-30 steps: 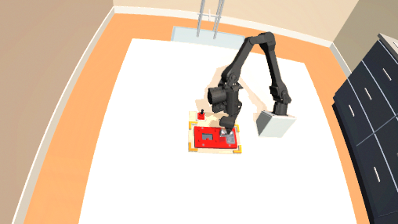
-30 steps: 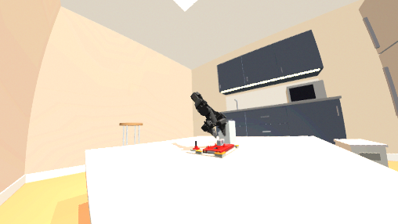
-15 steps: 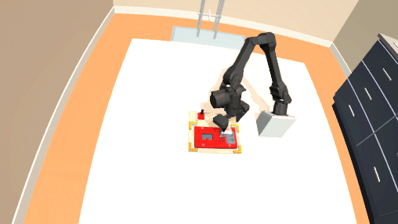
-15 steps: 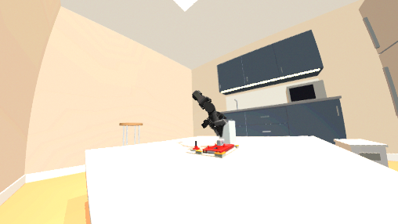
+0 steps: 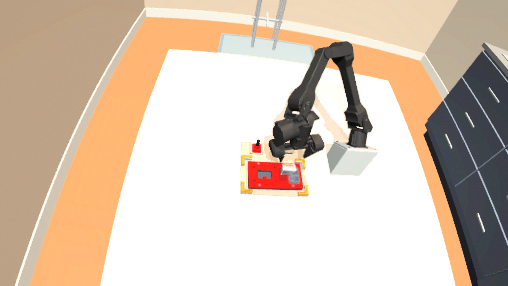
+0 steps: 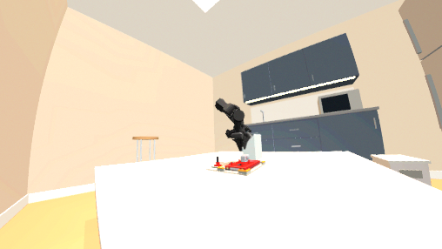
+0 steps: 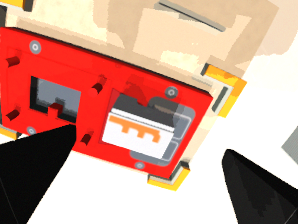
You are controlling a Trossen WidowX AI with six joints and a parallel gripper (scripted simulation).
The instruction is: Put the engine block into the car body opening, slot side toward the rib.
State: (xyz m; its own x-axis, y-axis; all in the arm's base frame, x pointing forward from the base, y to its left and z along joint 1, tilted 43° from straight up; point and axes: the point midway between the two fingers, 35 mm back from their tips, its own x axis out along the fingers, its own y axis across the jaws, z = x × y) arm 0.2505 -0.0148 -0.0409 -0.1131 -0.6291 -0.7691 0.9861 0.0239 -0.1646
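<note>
Now: the grey engine block 5 cm below my gripper tip, 1 cm to the left of it and 1 cm ahead of it.
</note>
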